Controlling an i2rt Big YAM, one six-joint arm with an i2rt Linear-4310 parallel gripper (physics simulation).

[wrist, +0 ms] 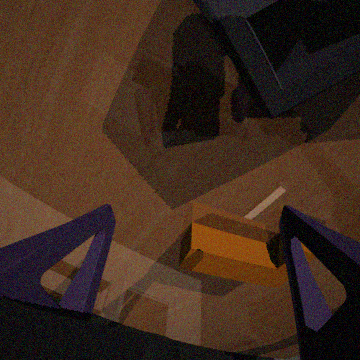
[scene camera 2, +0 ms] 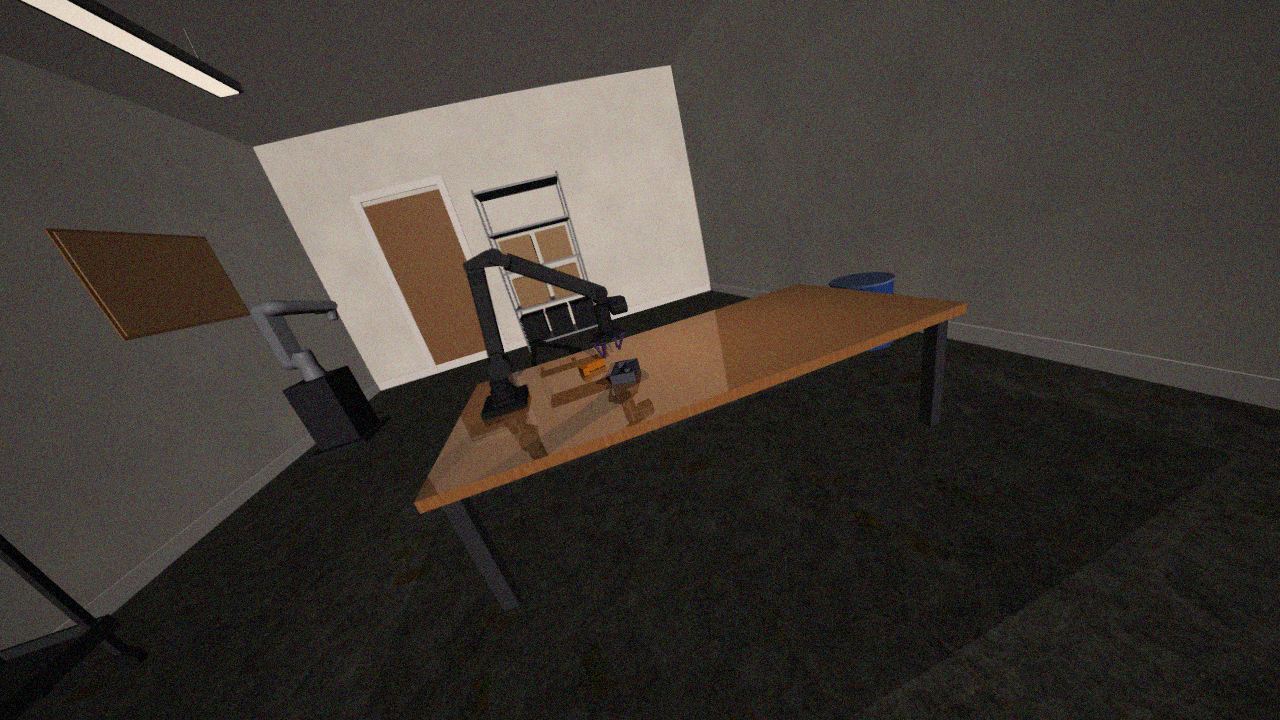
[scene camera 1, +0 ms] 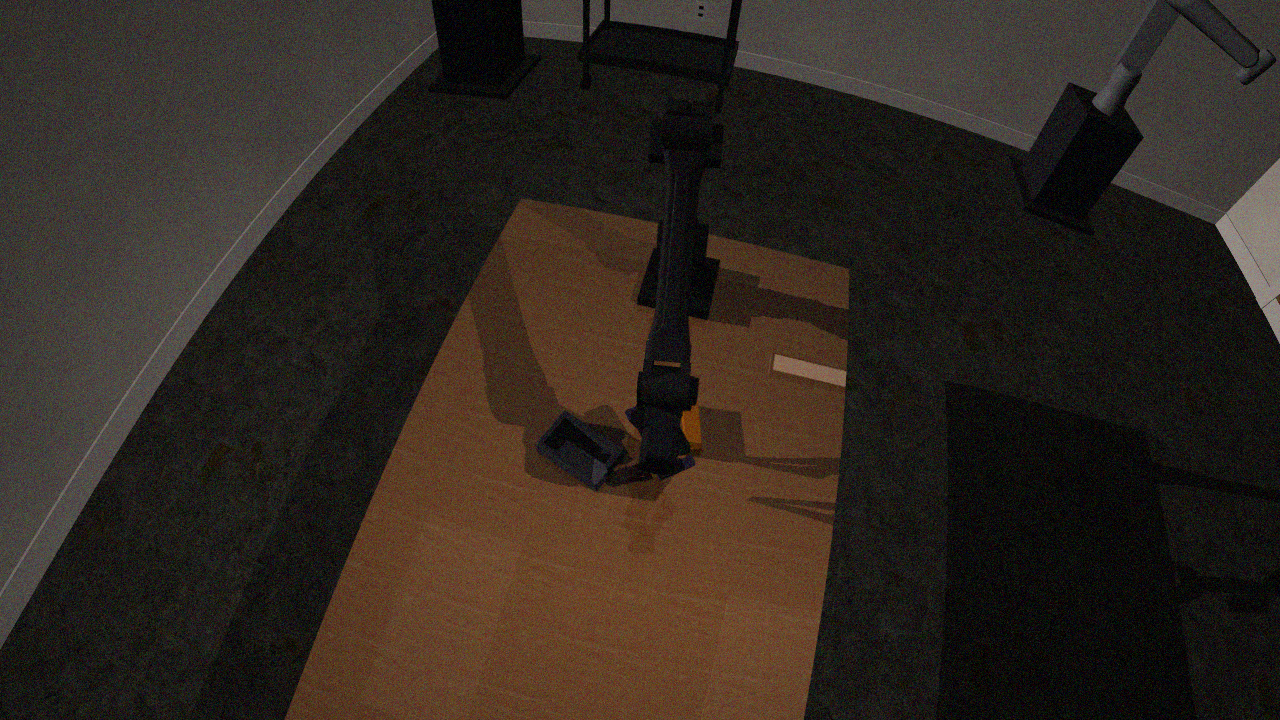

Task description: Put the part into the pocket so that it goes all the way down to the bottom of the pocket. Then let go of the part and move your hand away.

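Places are measured from the arm's base along level axes (x left, y back, z up), in metres.
Where they show: gripper, fingertip midpoint: (wrist: pixel 194 214) (scene camera 2: pixel 611 353); arm's base, origin of the base link: (scene camera 2: pixel 506 398).
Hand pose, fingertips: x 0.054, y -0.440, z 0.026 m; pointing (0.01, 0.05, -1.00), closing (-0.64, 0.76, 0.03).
Things, the pixels of their centre, and the offset from my fingertips. Level surfaces: height alone.
- orange part, body centre: (wrist: pixel 246 248) (scene camera 1: pixel 683 426) (scene camera 2: pixel 593 366) dy +0.087, dx +0.033, dz -0.039 m
- dark grey box with the pocket, body centre: (scene camera 1: pixel 580 450) (scene camera 2: pixel 625 371) dy -0.018, dx -0.141, dz -0.036 m
- wooden table, its level: dz -0.054 m
The orange part (scene camera 1: pixel 692 431) (scene camera 2: pixel 592 368) (wrist: pixel 230 245) lies on the table beside the pocket. In scene camera 1 the arm hides much of it. The dark grey box with the pocket (scene camera 1: pixel 572 467) (scene camera 2: pixel 624 378) (wrist: pixel 250 55) stands left of the arm in scene camera 1 and at the top right in the wrist view. My gripper (scene camera 1: pixel 660 440) (scene camera 2: pixel 610 350) (wrist: pixel 194 214) is open and empty, with purple fingers, above the table. In the wrist view the part shows between the fingertips, nearer the right one, which covers its right end.
A pale strip (scene camera 1: pixel 808 369) (wrist: pixel 266 202) lies at the table's right edge in scene camera 1. The wooden table (scene camera 1: pixel 554 608) (scene camera 2: pixel 760 344) also bears the arm's base (scene camera 2: pixel 504 402). Dark shadows fall across the table around the box and part.
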